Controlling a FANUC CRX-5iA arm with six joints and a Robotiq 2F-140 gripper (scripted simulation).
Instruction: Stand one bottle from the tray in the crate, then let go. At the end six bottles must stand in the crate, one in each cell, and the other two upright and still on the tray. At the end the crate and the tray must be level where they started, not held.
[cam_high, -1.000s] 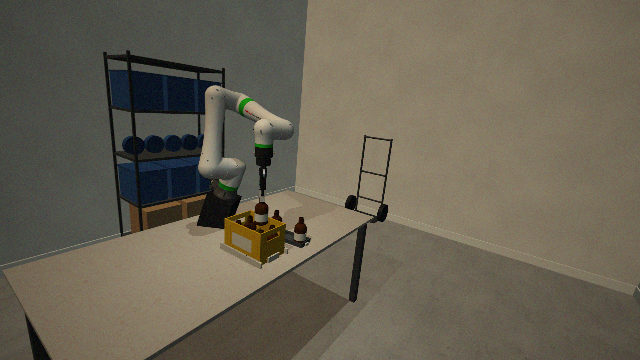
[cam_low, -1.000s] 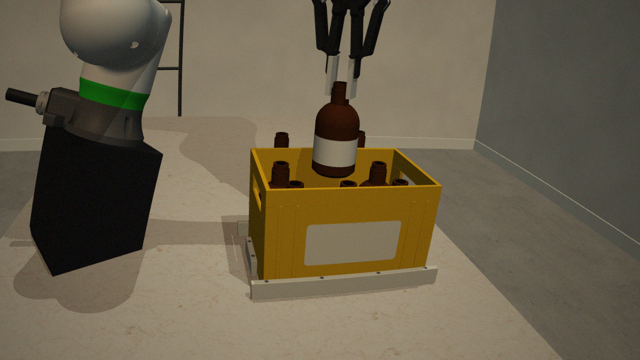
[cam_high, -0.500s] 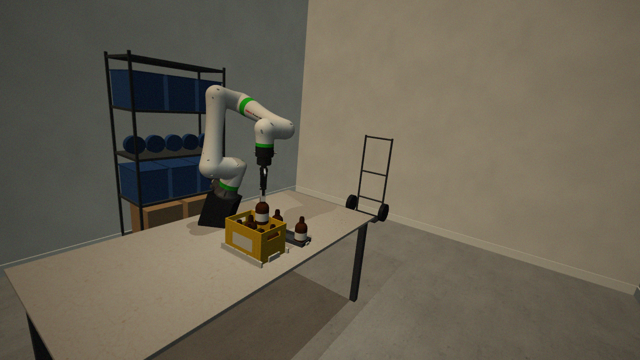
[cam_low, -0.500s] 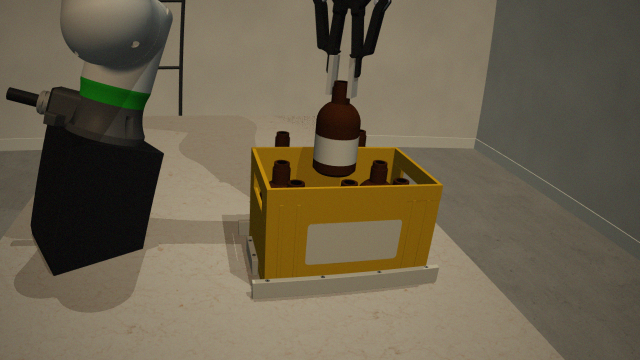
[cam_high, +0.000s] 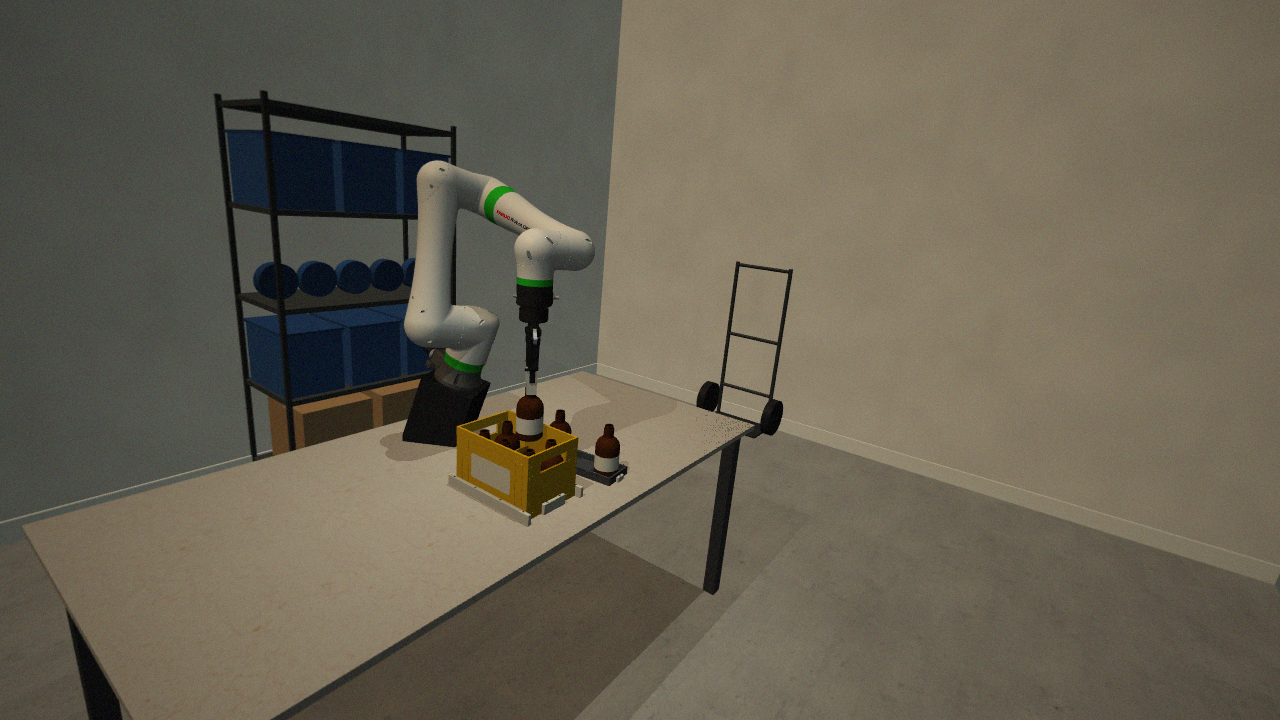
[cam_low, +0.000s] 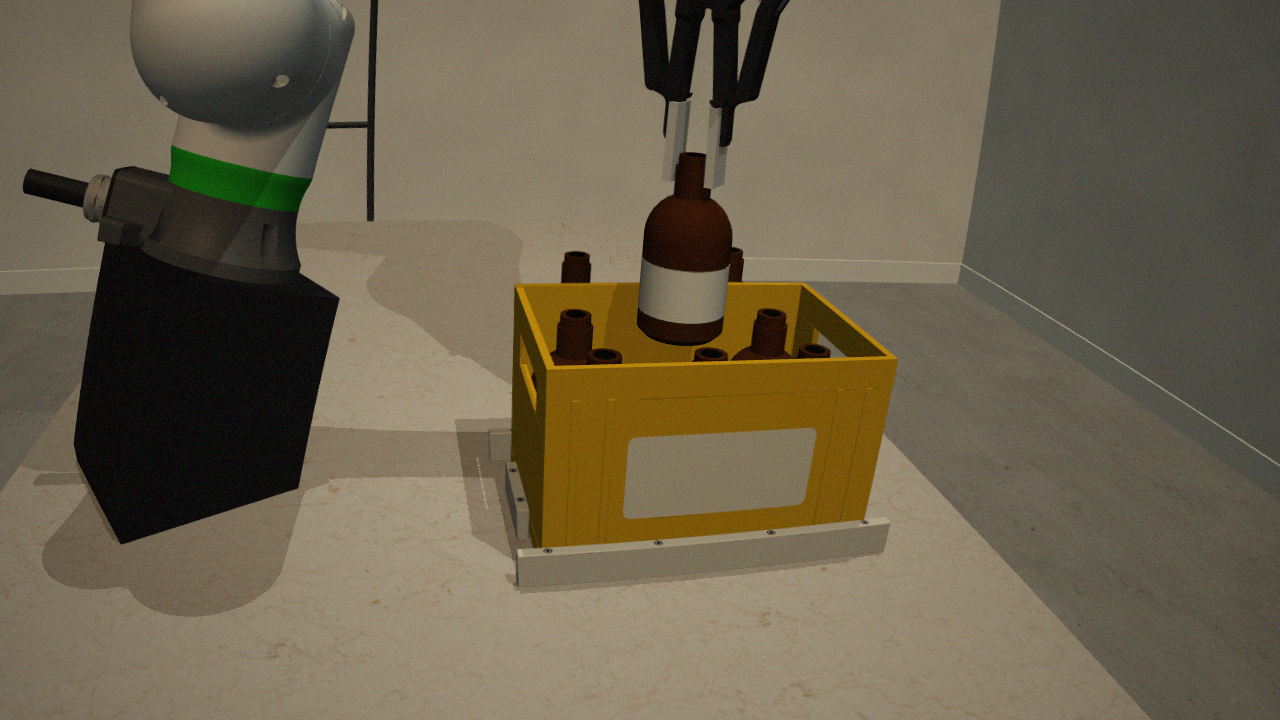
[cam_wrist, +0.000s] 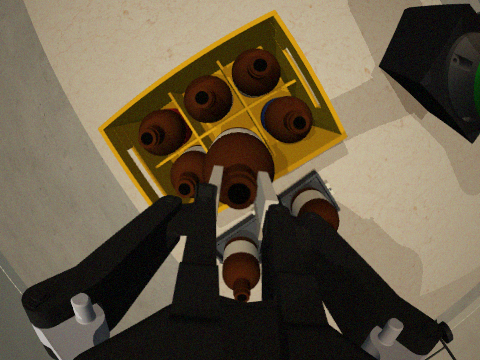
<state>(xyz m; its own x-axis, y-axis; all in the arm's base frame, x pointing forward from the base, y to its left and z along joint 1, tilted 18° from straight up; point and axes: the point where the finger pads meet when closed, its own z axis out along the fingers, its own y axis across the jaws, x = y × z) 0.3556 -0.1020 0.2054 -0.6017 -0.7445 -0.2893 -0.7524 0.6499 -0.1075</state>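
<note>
Now: hand 40 mm to the left of the yellow crate and 230 mm above it. Also, from my hand: grey tray: 30 mm ahead, 190 mm to the left, 300 mm below.
</note>
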